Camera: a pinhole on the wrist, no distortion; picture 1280 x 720 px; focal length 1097.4 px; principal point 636.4 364.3 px. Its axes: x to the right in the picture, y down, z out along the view. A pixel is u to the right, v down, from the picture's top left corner.
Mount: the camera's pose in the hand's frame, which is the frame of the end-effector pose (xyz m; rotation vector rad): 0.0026 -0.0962 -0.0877 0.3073 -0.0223 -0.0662
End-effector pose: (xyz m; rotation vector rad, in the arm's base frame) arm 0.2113 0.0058 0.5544 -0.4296 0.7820 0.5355
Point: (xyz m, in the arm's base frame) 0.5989 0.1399 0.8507
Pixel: 742 556
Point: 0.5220 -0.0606 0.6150
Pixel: 1127 142
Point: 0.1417 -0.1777 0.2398
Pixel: behind the camera
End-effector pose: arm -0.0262 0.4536 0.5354 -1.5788 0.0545 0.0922
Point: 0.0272 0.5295 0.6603
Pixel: 939 493
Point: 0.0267 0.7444 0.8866
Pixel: 754 27
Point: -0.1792 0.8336 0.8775
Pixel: 309 172
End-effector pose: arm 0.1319 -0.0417 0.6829 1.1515 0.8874 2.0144
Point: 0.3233 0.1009 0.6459
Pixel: 725 505
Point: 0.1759 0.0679 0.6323
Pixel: 1023 608
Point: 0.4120 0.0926 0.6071
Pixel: 531 392
